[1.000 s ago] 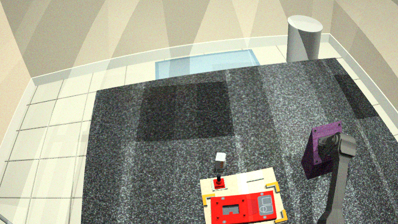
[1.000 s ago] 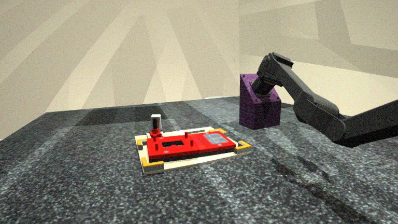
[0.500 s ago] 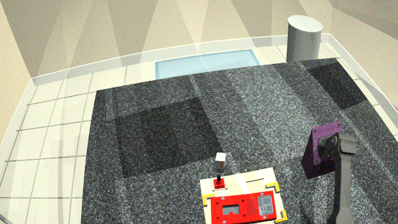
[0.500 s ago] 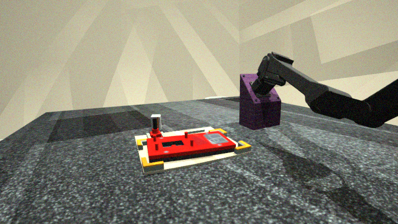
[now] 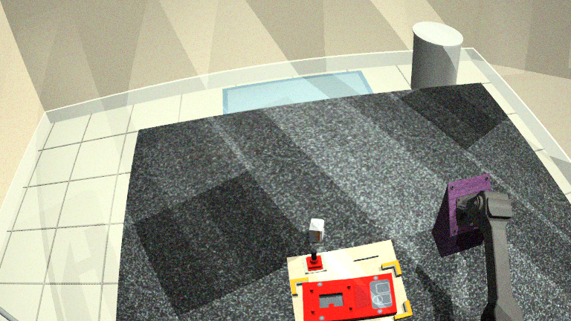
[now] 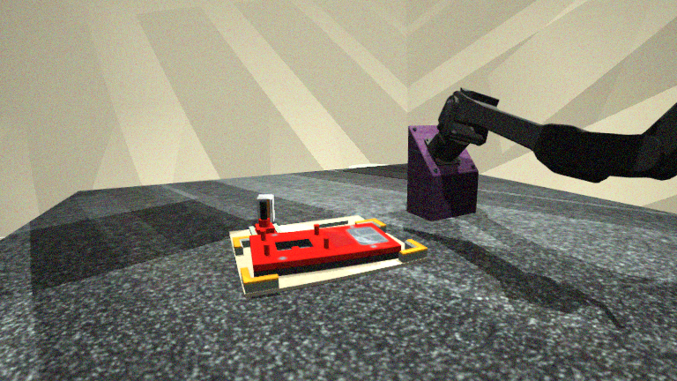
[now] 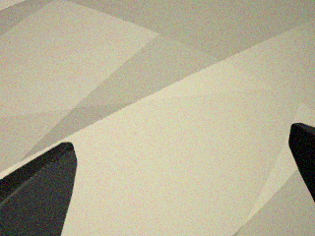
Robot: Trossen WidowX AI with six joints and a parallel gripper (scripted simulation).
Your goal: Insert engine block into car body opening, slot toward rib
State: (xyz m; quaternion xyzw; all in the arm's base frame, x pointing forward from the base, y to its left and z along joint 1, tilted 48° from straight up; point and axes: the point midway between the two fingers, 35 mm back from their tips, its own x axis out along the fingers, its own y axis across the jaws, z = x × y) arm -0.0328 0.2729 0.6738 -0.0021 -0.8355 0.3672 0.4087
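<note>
Right now the engine block is 390 mm ahead of my gripper tip, 820 mm to the right of it and 360 mm below it. Round my gripper tip: cream base plate: 360 mm ahead, 640 mm to the right, 370 mm below; black peg: 410 mm ahead, 740 mm to the right, 350 mm below.
</note>
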